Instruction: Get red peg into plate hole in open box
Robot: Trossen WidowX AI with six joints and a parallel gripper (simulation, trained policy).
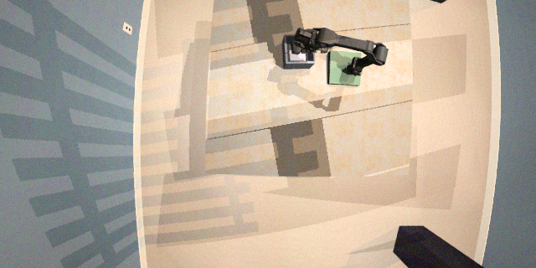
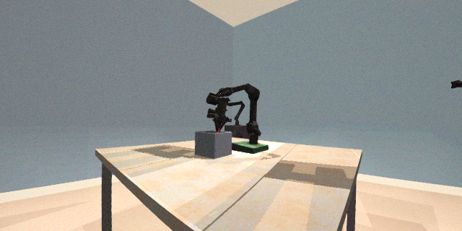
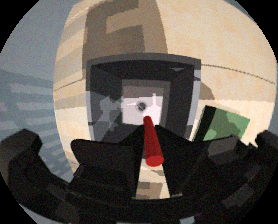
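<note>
The holed plate is 90 mm below my gripper tip, 20 mm ahead of it and 10 mm to the right of it. From my gripper tip the other things lie so: red peg: 10 mm above.
</note>
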